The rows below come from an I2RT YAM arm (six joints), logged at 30 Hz.
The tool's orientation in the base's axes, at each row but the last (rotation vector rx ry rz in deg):
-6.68 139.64 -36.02
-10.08 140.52 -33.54
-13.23 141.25 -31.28
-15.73 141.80 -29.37
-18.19 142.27 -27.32
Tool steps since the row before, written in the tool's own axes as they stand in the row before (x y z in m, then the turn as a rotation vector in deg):
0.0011 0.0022 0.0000 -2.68 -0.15 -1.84
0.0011 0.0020 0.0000 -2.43 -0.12 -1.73
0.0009 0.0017 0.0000 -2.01 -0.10 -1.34
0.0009 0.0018 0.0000 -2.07 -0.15 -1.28
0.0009 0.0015 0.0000 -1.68 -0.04 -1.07
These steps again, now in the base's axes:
-0.0007 0.0017 -0.0016 1.08 1.23 2.81
-0.0009 0.0015 -0.0015 0.95 1.15 2.59
-0.0008 0.0013 -0.0012 0.84 0.92 2.07
-0.0009 0.0014 -0.0012 0.92 0.88 2.08
-0.0009 0.0011 -0.0011 0.72 0.79 1.68

